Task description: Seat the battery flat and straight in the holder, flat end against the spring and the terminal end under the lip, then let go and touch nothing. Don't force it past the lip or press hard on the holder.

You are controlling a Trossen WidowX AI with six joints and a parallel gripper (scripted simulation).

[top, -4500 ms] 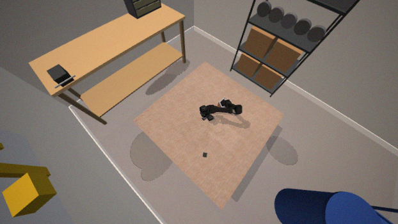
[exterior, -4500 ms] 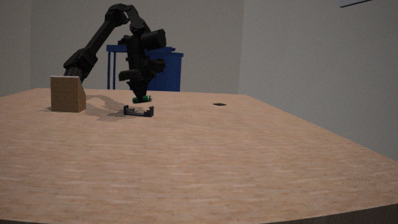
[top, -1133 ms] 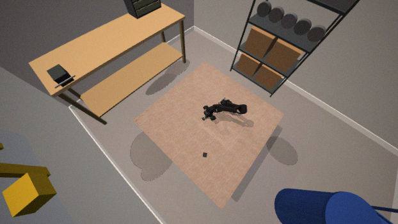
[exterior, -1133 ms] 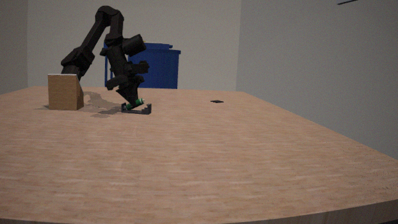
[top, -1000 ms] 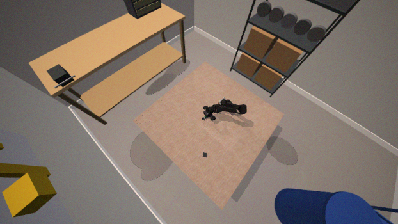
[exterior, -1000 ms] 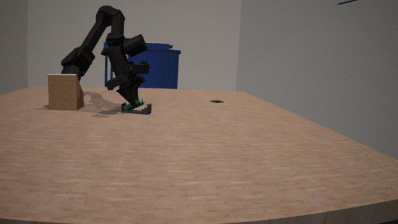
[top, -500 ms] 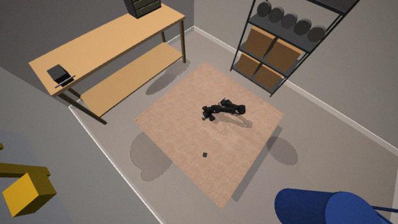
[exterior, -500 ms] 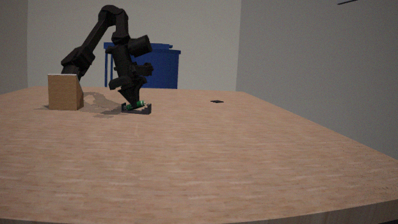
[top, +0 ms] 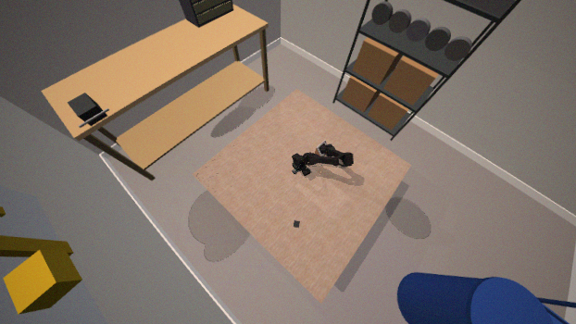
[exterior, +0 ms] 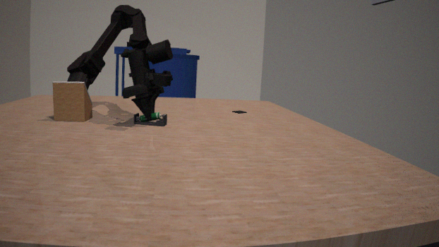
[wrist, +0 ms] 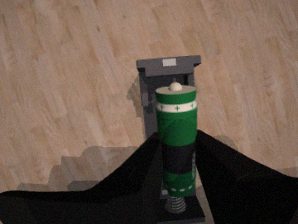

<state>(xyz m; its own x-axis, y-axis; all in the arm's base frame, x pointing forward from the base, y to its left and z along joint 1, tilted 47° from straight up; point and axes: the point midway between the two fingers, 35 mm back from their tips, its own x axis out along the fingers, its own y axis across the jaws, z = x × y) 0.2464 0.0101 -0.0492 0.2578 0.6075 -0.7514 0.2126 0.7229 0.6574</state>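
The battery lies 1 cm above my gripper tip. The rest, counted from my gripper tip: small dark square: 31 cm ahead, 30 cm to the left, 1 cm below.
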